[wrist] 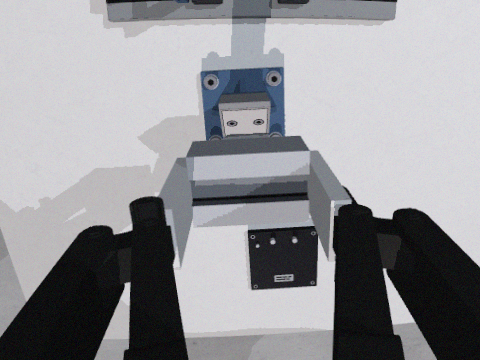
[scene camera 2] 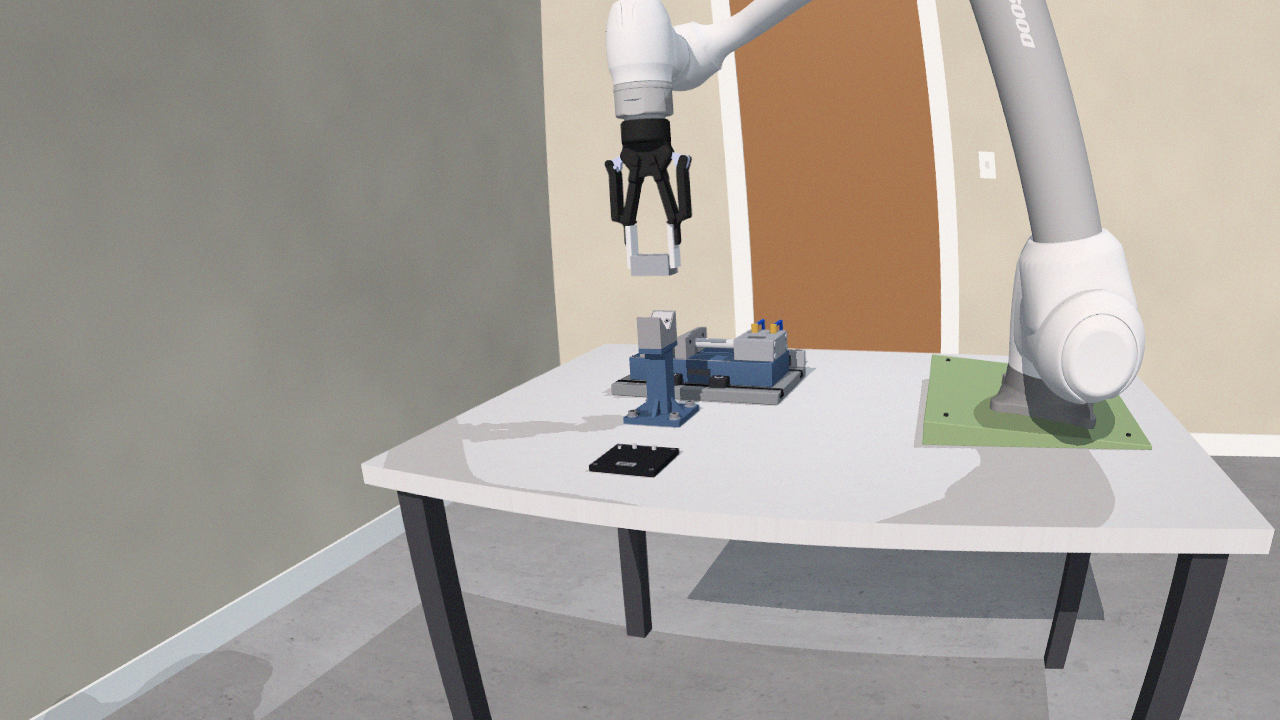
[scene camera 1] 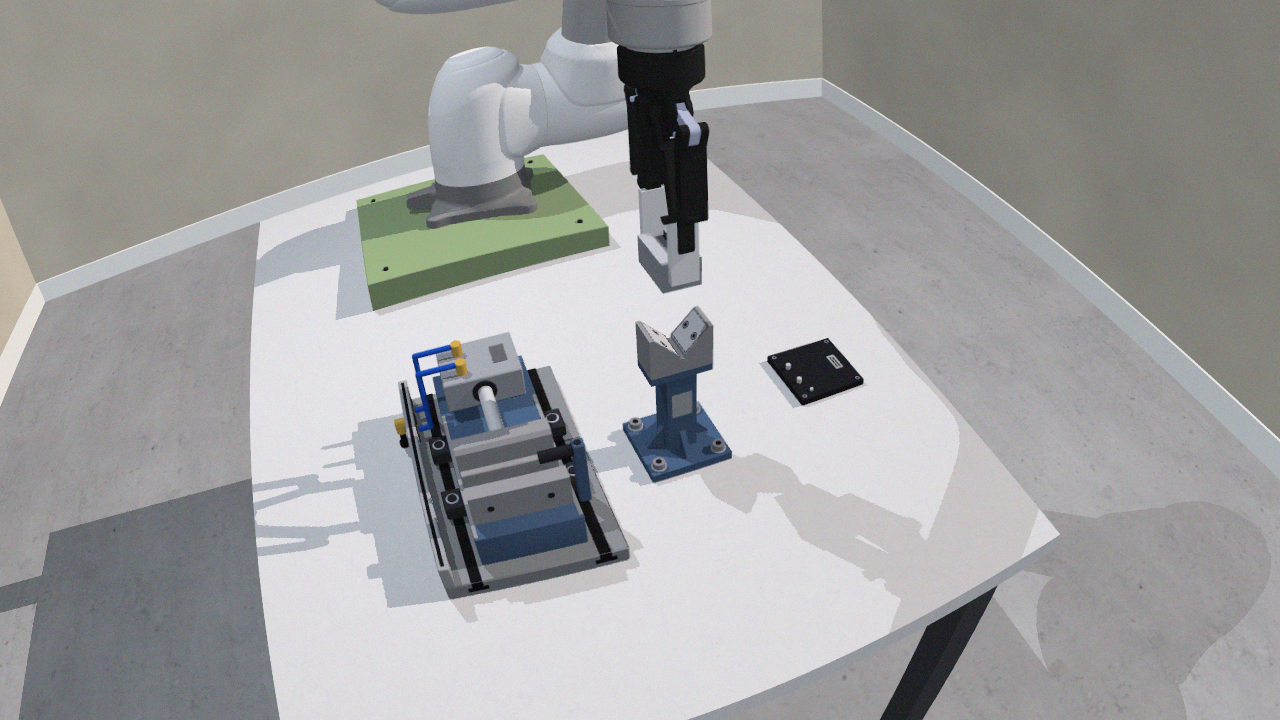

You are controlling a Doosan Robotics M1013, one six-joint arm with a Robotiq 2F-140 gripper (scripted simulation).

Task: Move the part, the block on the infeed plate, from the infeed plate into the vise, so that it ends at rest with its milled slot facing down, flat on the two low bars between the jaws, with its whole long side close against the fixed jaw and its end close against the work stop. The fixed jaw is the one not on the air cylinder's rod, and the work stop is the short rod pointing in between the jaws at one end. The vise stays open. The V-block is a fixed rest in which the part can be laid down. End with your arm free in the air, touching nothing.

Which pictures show my gripper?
The wrist view, scene camera 2 and scene camera 1: all of them.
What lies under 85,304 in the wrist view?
My gripper.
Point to a part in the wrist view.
At 249,181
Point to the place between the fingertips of my gripper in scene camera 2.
At 654,267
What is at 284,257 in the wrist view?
A black infeed plate.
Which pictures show the part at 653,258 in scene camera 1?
The wrist view, scene camera 2 and scene camera 1: all of them.
